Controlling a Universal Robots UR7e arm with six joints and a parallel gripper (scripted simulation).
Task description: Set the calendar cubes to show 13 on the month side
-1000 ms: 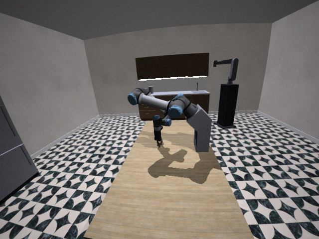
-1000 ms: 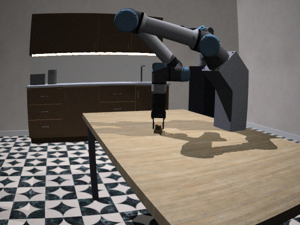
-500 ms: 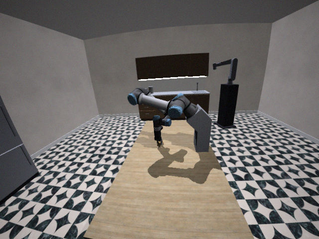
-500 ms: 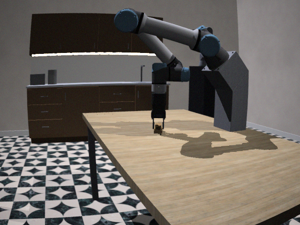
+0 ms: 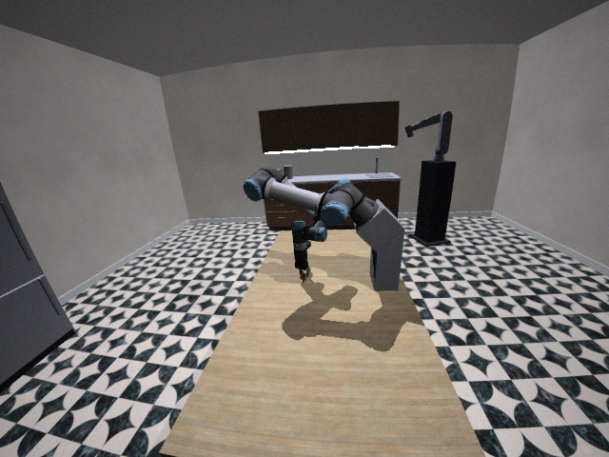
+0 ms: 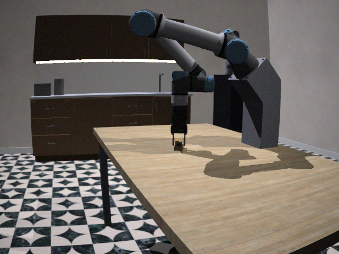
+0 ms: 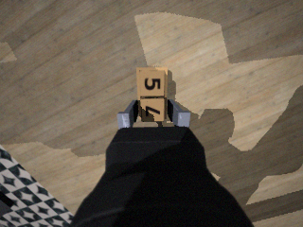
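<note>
Now: hand 10 mm past the wooden tray, 10 mm to the left of it and 30 mm above it.
</note>
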